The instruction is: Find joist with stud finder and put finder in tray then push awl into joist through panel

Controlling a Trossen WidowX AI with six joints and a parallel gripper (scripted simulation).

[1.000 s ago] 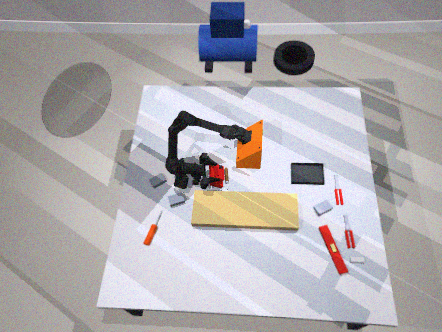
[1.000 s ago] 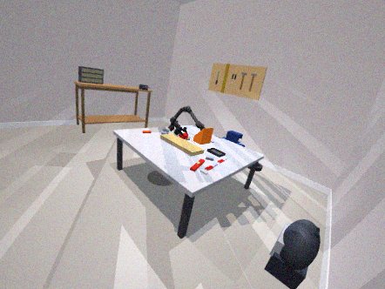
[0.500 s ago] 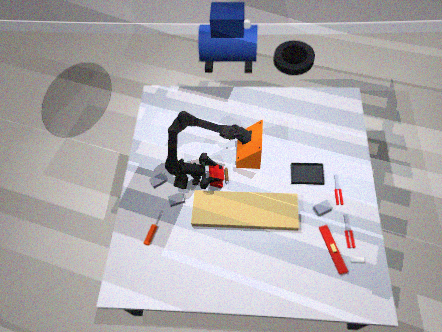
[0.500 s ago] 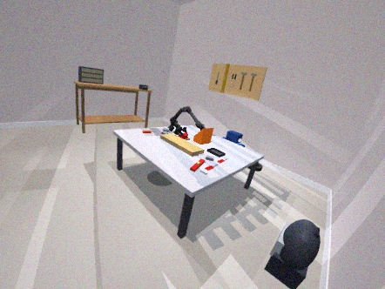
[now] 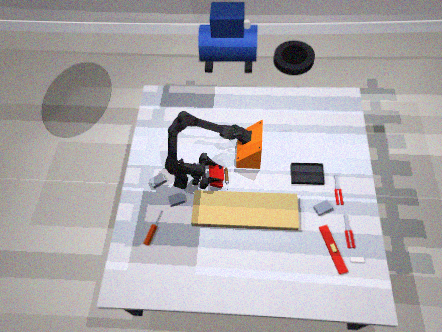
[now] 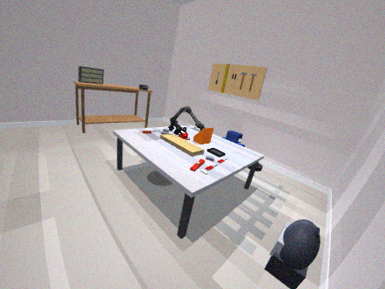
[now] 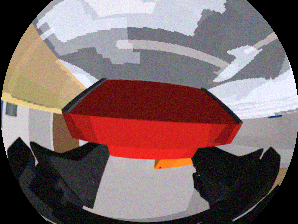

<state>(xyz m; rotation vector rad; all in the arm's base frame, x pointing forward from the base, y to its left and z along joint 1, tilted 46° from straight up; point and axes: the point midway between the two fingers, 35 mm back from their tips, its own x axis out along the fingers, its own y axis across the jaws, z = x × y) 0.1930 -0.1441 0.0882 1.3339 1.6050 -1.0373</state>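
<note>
Right now the red stud finder is 1 cm behind my gripper tip and 1 cm below it. The rest, counted from my gripper tip: red level (34 cm ahead, 56 cm to the left, 5 cm below); black tray (5 cm behind, 46 cm to the left, 5 cm below); awl (1 cm ahead, 4 cm to the left, 5 cm below).
</note>
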